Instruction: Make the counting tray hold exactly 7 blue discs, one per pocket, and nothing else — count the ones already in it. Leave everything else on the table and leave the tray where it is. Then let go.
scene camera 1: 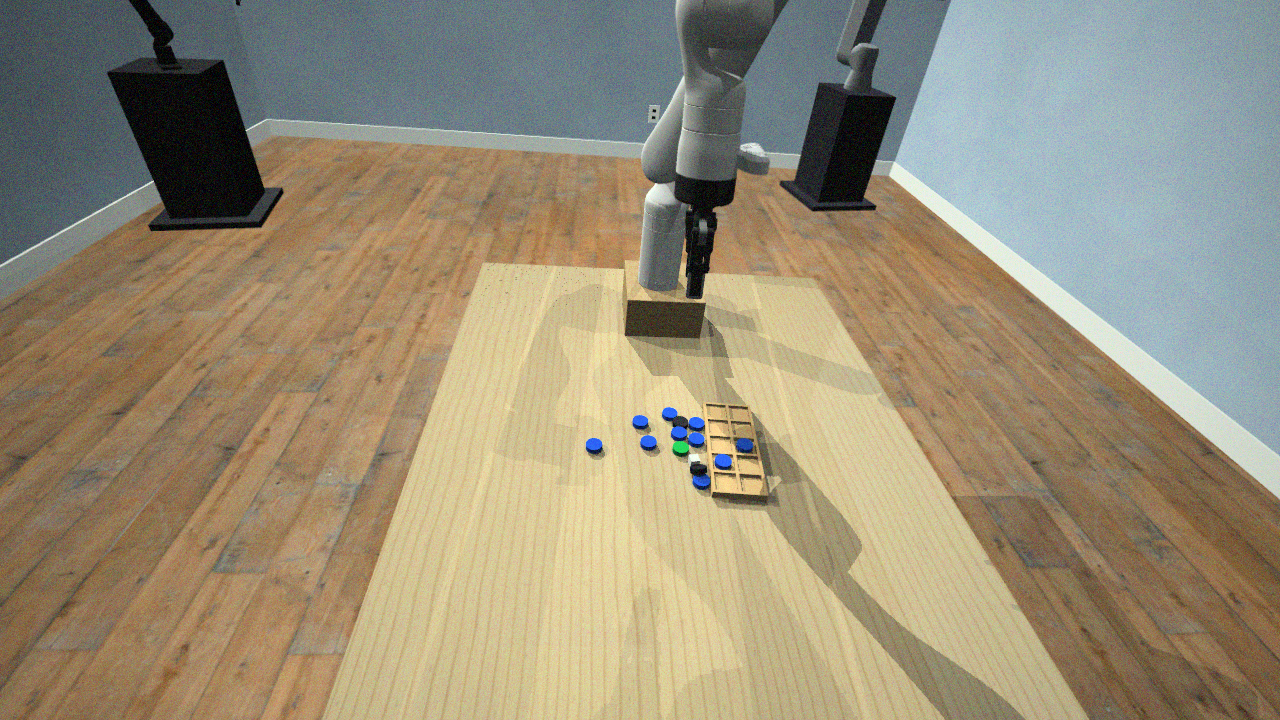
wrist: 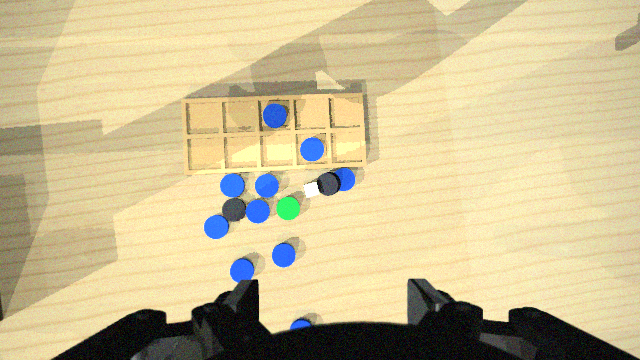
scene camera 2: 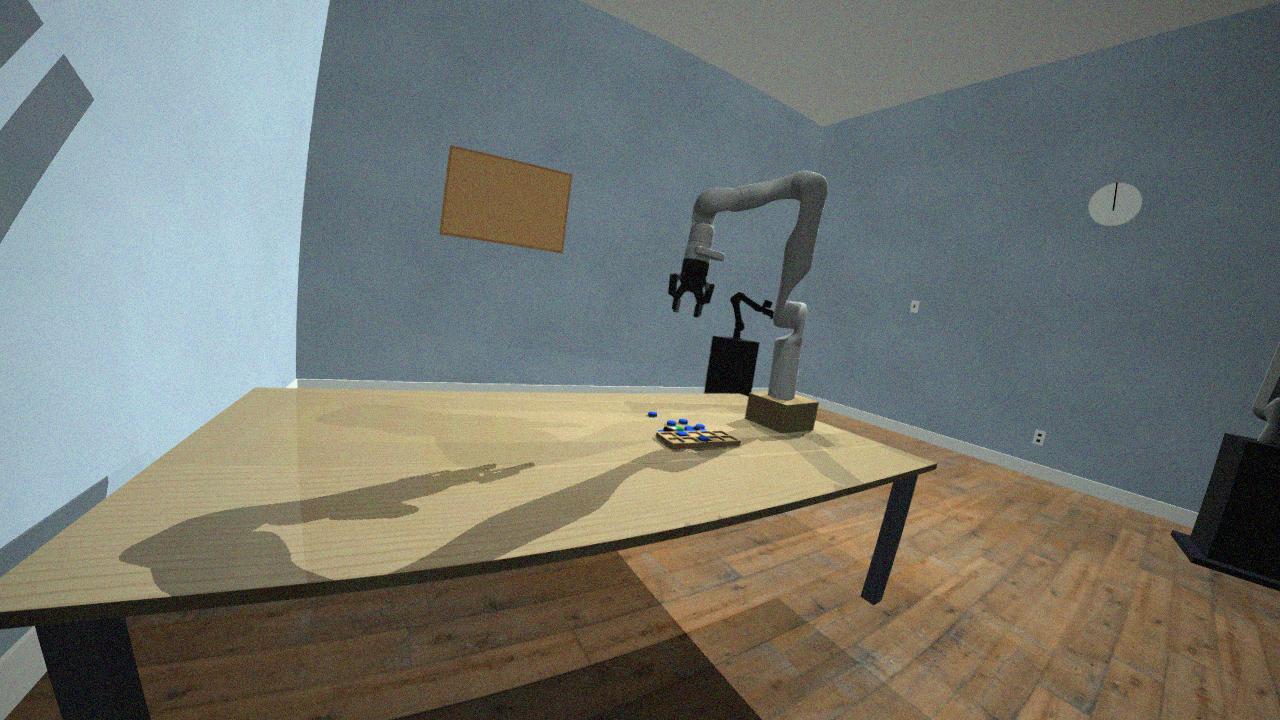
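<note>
The wooden counting tray (scene camera 1: 739, 496) (scene camera 2: 698, 445) (wrist: 277, 133) has two rows of five pockets. One blue disc (scene camera 1: 744, 445) (wrist: 275, 115) sits in the middle pocket of the row farther from the loose discs. Another blue disc (scene camera 1: 723, 461) (wrist: 312, 149) sits in the nearer row, fourth from the left in the wrist view. Several loose blue discs lie beside the tray, among them one (wrist: 232, 185) close to its edge and one (scene camera 1: 593, 445) (scene camera 2: 652, 414) (wrist: 301, 324) farthest off, partly hidden in the wrist view. My gripper (scene camera 2: 687, 312) (wrist: 333, 302) is open and empty, high above the table.
A green disc (scene camera 1: 680, 448) (wrist: 288, 208), a black disc (wrist: 234, 209) and a white cube (scene camera 1: 694, 458) (wrist: 311, 189) lie among the blue discs. Another black disc (scene camera 1: 698, 469) (wrist: 328, 184) lies against a blue disc (scene camera 1: 700, 481) (wrist: 346, 179) near the tray.
</note>
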